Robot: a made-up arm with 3 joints. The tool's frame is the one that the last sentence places.
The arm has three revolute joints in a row. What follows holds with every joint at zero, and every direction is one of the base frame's.
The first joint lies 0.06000 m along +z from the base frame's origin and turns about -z.
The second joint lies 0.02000 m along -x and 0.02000 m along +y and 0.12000 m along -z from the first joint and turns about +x.
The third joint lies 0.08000 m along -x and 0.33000 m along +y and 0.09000 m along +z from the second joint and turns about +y.
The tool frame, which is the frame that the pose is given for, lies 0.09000 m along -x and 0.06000 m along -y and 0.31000 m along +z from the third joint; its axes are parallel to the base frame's.
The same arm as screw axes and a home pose.
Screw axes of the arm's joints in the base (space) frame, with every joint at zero. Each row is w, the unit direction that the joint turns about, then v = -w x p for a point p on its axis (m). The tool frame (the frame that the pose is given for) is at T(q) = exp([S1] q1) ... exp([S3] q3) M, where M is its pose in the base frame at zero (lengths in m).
S1 = (0, 0, -1, 0, 0, 0)
S2 = (1, 0, 0, 0, -0.06, -0.02)
S3 = (0, 1, 0, -0.03, 0, -0.1)
M: xyz -0.19 0.29 0.34 (m) rpy 0 0 0 (rad, as in URDF)

